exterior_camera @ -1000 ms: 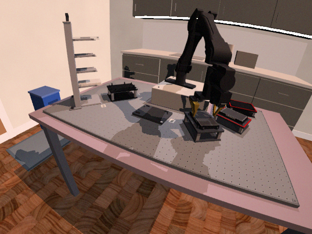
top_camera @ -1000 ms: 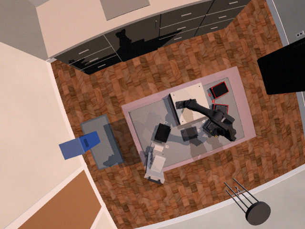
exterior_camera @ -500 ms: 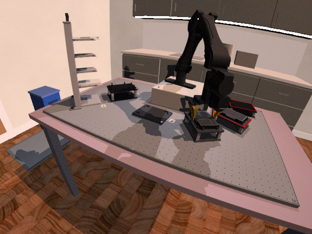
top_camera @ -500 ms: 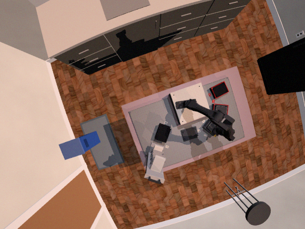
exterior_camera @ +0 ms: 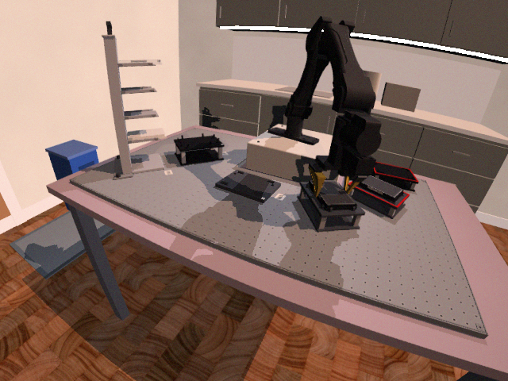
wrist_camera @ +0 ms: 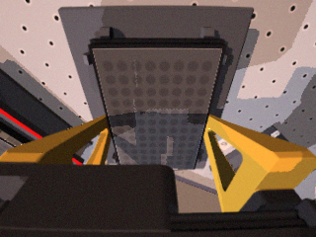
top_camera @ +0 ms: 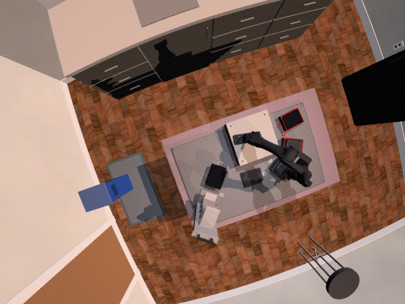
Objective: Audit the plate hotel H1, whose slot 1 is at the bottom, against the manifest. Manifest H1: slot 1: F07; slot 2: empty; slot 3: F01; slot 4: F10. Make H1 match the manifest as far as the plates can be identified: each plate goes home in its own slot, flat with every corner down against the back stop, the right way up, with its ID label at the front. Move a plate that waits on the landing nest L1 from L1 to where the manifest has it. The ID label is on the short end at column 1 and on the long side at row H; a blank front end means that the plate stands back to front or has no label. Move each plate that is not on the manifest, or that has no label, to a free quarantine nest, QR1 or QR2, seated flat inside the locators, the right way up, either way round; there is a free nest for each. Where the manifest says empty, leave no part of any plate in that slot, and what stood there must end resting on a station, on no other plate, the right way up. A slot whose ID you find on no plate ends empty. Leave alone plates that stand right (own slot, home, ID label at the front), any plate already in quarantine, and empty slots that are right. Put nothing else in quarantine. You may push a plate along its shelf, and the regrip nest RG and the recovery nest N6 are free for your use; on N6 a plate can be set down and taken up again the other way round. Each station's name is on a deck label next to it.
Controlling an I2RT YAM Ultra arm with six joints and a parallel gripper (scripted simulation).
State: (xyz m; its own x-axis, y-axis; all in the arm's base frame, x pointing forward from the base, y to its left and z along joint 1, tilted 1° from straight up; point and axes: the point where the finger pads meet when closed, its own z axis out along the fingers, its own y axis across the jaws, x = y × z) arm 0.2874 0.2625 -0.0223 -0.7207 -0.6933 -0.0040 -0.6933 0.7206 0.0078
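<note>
The L1 deck label is 80 mm behind my hand, 70 mm to the right of it and 60 mm below it. The rest, counted from my hand: H1 deck label: 130 mm ahead, 500 mm to the right, 60 mm below; N6 label: 20 mm ahead, 140 mm to the right, 60 mm below; dark plate: 170 mm behind, 110 mm to the left, 10 mm below.
</note>
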